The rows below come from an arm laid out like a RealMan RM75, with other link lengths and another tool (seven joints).
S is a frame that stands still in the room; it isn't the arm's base.
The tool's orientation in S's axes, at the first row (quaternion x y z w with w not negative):
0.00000, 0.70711, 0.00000, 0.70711
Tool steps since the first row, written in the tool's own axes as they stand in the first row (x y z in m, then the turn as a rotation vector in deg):
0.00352, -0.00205, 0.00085, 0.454, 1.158, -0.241
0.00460, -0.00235, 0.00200, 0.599, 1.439, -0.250
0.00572, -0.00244, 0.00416, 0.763, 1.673, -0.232
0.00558, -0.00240, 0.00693, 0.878, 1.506, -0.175
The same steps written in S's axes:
0.00085, -0.00205, -0.00352, -0.241, 1.158, -0.454
0.00200, -0.00235, -0.00460, -0.250, 1.439, -0.599
0.00416, -0.00244, -0.00572, -0.232, 1.673, -0.763
0.00693, -0.00240, -0.00558, -0.175, 1.506, -0.878

